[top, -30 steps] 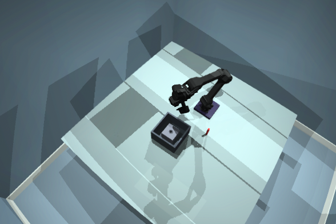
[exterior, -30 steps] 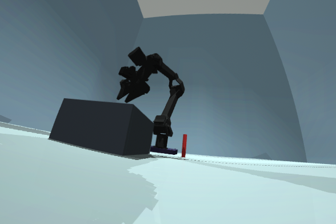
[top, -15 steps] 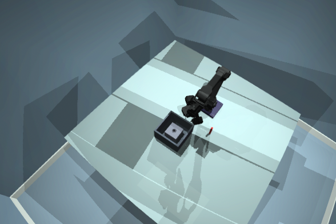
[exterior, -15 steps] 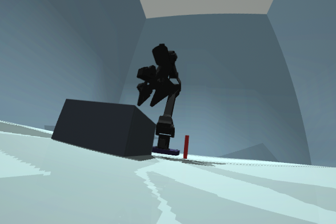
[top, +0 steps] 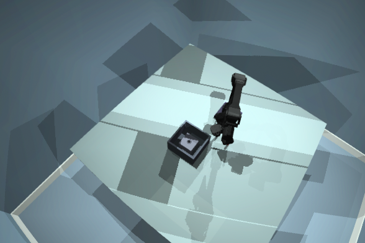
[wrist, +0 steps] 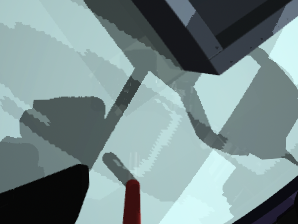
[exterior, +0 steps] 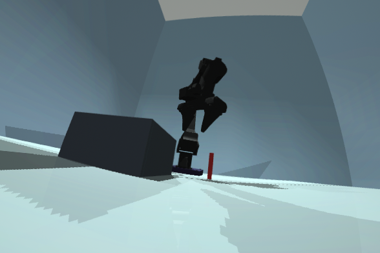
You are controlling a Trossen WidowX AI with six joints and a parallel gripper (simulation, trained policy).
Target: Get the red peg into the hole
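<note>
Right now the red peg is 100 mm below my gripper tip, 70 mm to the left of it and 40 mm behind it. From my gripper tip the other things lie so: dark box: 140 mm to the right, 110 mm below, 110 mm ahead; then plate: 140 mm to the right, 110 mm ahead, 90 mm below.
</note>
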